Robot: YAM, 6 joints.
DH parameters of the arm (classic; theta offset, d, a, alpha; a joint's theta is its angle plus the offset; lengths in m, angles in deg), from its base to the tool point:
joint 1: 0 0.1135 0.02 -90
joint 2: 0 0 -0.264 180
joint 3: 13.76 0 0.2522 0
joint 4: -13.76 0 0.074 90
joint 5: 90 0 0 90
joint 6: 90 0.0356 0 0
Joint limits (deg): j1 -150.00..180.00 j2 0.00..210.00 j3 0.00..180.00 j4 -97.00..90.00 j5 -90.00..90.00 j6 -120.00..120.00
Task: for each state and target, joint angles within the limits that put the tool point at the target. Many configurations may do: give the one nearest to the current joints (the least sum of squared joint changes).
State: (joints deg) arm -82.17 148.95 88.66 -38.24 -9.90 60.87
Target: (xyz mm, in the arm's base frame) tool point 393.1 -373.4 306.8
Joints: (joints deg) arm -44.28 131.12 126.26 -19.31 -11.49 60.87
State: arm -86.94 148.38 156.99 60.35 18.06 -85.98
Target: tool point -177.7 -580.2 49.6
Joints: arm -105.83 176.66 135.06 62.65 20.85 -85.98
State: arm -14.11 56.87 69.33 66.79 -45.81 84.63
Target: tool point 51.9 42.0 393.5
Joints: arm 11.50 29.01 29.94 72.52 -59.93 84.63
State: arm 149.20 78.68 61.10 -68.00 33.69 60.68
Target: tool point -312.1 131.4 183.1
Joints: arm 160.34 105.83 73.50 -53.80 31.73 60.68
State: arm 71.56 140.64 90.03 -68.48 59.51 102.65
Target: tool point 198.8 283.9 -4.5
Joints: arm 60.07 147.43 84.28 -68.67 59.41 102.65
